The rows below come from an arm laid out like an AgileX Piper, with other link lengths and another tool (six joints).
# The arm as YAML. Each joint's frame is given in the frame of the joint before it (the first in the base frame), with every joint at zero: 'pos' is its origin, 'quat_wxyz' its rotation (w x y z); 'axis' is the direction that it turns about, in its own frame. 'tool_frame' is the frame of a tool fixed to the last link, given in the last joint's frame.
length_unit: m
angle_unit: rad
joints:
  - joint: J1
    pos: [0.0, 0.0, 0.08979]
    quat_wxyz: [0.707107, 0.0, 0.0, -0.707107]
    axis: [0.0, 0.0, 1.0]
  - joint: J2
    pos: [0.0, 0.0, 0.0]
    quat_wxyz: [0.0, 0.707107, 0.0, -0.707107]
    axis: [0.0, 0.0, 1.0]
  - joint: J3
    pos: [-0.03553, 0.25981, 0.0]
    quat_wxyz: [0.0, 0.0, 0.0, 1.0]
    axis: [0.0, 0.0, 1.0]
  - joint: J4
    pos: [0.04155, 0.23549, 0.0]
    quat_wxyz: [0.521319, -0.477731, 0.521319, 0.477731]
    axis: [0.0, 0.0, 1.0]
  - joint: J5
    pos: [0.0, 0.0, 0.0]
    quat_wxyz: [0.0, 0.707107, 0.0, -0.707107]
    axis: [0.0, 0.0, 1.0]
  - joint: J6
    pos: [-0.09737, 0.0, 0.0]
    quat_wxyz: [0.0, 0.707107, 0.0, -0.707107]
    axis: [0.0, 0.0, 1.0]
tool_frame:
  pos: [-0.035, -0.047, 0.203]
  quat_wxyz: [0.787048, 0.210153, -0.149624, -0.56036]
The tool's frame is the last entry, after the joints.
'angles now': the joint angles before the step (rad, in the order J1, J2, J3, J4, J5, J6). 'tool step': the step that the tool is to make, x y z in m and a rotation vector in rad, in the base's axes. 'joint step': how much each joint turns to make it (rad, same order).
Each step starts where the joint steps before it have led.
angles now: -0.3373 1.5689 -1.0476 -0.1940 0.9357 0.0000
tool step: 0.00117 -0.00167 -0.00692 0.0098 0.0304 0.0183
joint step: -0.0103 0.0444 -0.0358 0.0083 0.0182 -0.0363
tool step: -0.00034 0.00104 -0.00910 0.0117 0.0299 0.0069
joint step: 0.0000 0.0399 -0.0214 0.0040 0.0123 -0.0109
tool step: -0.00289 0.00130 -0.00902 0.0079 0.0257 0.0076
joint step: 0.0000 0.0268 -0.0033 0.0000 0.0022 -0.0081
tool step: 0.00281 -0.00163 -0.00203 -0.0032 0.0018 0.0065
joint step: 0.0000 0.0149 -0.0103 -0.0040 -0.0047 -0.0040
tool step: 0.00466 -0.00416 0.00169 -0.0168 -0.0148 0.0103
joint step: 0.0000 -0.0002 0.0001 -0.0142 -0.0199 -0.0002
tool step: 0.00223 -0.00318 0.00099 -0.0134 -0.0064 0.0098
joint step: 0.0000 0.0000 0.0000 -0.0127 -0.0111 -0.0019
